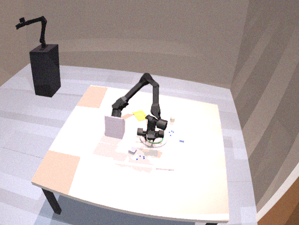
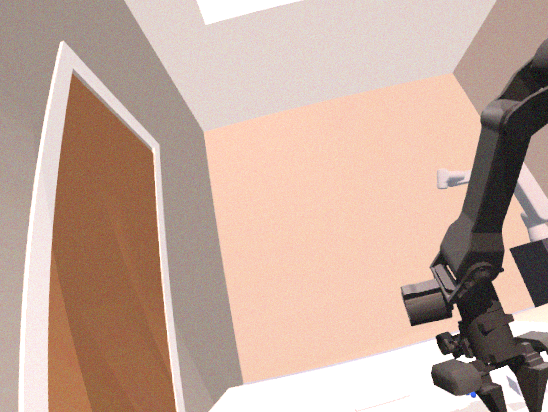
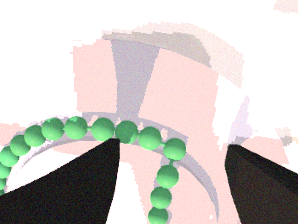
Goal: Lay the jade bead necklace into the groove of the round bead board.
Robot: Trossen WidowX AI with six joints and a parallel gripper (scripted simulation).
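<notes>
My gripper tip is 6 cm to the right of the round white bead board, 2 cm short of it and 1 cm above it. Also, from my gripper tip: yellow sheet 31 cm to the left, 12 cm behind, 1 cm below; thin rod 23 cm to the right, 14 cm ahead, 1 cm below; blue block 24 cm ahead, 8 cm to the left, 1 cm below.
</notes>
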